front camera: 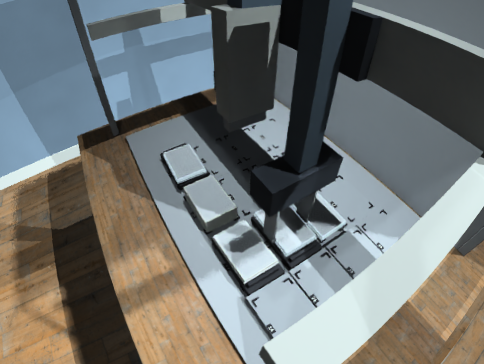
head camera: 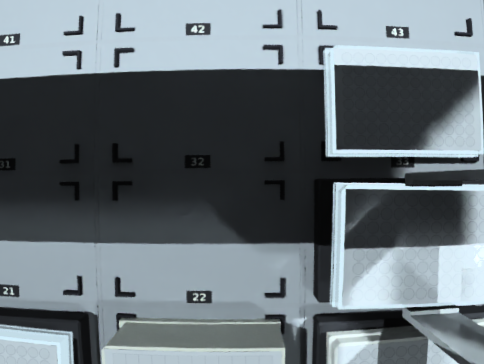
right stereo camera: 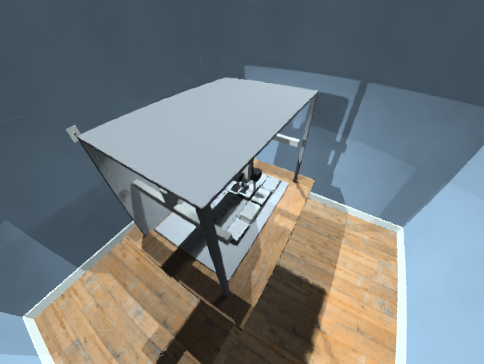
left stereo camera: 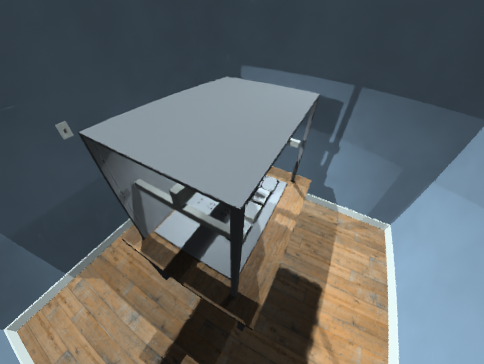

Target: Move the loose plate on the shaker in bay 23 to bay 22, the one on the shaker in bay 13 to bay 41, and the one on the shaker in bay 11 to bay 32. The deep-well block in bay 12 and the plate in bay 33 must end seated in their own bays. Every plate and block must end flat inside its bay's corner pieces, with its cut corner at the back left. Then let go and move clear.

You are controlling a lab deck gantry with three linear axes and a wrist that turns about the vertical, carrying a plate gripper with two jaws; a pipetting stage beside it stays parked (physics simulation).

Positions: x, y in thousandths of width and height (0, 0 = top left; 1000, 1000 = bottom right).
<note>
I see my gripper (front camera: 590, 622), a deep-well block (front camera: 441, 570), a plate (head camera: 813, 677), a plate (head camera: 784, 279), a plate (front camera: 381, 452), an enclosure roof (left stereo camera: 456, 383), a bay 43 (front camera: 724, 556), a thin post (right stereo camera: 425, 600) and a grey wall (front camera: 865, 435).
My gripper also shows in the head camera view (head camera: 885, 674). The enclosure roof is seen too in the right stereo camera view (right stereo camera: 402, 397).
</note>
